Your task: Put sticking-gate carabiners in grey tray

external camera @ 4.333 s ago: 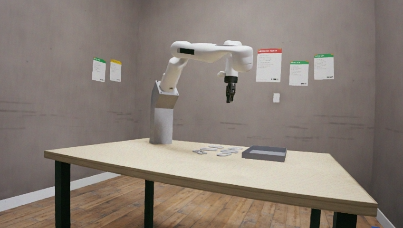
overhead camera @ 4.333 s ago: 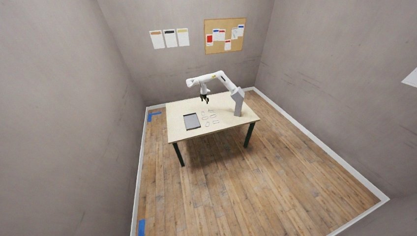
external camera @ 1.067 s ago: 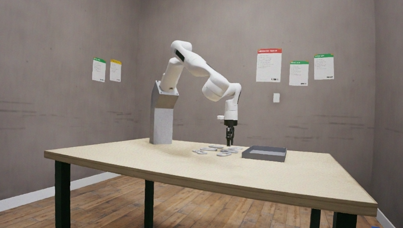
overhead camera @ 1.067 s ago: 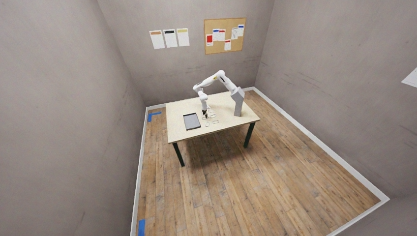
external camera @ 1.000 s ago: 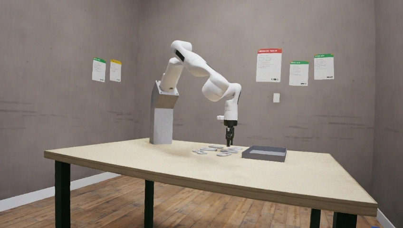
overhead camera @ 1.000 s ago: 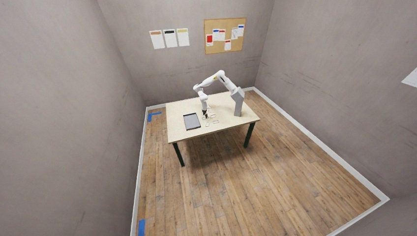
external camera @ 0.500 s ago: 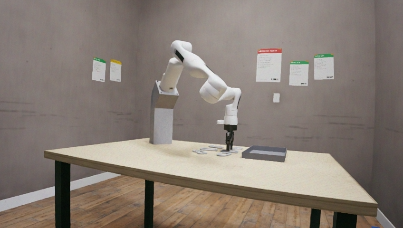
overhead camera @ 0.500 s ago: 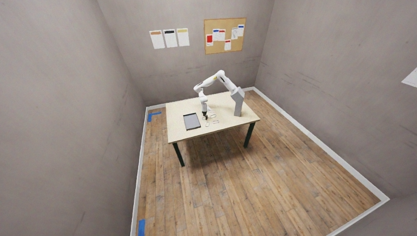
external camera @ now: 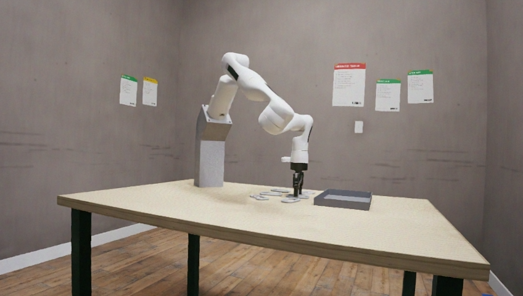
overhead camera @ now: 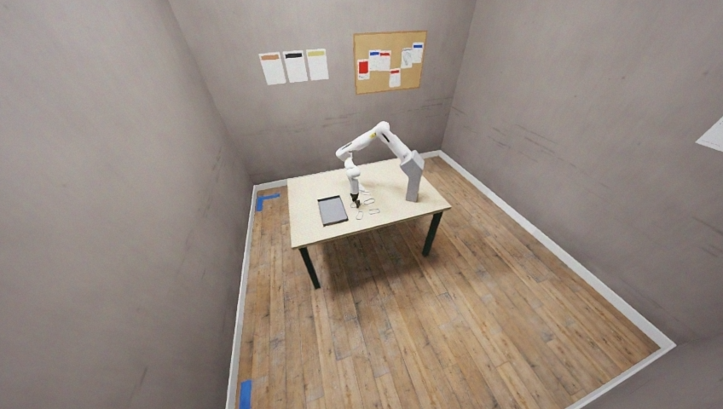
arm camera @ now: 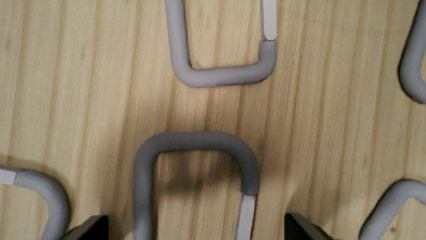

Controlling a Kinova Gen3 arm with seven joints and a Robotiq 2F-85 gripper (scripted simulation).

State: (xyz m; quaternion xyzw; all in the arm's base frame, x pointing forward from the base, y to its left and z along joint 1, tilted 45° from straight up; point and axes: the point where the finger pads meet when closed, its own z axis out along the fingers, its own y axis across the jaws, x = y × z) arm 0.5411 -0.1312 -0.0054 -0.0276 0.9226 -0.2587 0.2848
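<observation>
Right now my hand is 20 mm to the right of the carabiner gate, 20 mm short of it and 10 mm above it. From my hand the other things lie so: grey tray 200 mm ahead, 40 mm to the right.
</observation>
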